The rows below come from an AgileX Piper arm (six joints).
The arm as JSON. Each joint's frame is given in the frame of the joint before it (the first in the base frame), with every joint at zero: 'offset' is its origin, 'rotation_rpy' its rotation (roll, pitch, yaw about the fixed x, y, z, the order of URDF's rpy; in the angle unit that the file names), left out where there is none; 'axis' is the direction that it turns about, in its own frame. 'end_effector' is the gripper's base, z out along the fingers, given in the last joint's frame.
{
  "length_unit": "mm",
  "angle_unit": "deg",
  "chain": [
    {
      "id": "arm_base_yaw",
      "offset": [
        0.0,
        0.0,
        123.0
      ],
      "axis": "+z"
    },
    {
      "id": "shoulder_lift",
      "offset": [
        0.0,
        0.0,
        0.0
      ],
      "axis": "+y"
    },
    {
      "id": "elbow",
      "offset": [
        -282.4,
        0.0,
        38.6
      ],
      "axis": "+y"
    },
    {
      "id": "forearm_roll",
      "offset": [
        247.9,
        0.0,
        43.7
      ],
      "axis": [
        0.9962,
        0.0,
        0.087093
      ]
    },
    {
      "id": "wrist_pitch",
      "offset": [
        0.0,
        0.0,
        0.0
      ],
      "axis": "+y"
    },
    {
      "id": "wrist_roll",
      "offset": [
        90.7,
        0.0,
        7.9
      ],
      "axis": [
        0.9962,
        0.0,
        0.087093
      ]
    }
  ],
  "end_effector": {
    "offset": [
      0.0,
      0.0,
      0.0
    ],
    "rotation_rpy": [
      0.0,
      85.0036,
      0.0
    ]
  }
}
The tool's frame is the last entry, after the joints.
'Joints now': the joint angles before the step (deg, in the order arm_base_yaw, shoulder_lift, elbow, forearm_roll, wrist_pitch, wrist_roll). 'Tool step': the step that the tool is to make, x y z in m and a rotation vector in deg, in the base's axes. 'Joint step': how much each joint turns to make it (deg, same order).
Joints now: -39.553, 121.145, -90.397, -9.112, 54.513, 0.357
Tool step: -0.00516, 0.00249, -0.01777, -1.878, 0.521, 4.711
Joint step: -0.001, 0.000, 4.549, -1.935, -5.840, -2.982
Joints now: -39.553, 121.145, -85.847, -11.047, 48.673, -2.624
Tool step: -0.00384, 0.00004, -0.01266, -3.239, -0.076, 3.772
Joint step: 0.001, -0.001, 3.585, -3.514, -5.981, -0.814
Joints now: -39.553, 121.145, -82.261, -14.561, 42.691, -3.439
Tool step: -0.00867, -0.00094, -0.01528, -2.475, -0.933, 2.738
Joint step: -0.799, -0.041, 4.495, -2.961, -7.071, -0.229
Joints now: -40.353, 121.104, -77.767, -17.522, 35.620, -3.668
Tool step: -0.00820, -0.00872, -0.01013, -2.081, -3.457, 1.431
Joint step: -2.047, 0.292, 2.792, -0.314, -7.672, -1.600
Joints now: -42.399, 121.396, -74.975, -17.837, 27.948, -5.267
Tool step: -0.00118, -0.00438, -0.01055, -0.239, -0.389, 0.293
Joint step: -0.646, 1.537, 0.146, -0.455, -2.260, -0.125
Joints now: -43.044, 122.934, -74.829, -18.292, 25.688, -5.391
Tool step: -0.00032, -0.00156, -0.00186, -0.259, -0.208, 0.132
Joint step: -0.204, 0.309, -0.002, -0.263, -0.671, -0.002
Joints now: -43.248, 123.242, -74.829, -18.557, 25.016, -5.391
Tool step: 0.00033, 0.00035, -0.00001, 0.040, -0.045, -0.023
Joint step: 0.061, 0.000, 0.001, 0.057, 0.001, 0.048
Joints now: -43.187, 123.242, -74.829, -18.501, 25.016, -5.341
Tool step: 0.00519, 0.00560, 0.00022, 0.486, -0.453, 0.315
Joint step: 0.966, -0.053, 0.000, 0.929, 0.053, 0.001
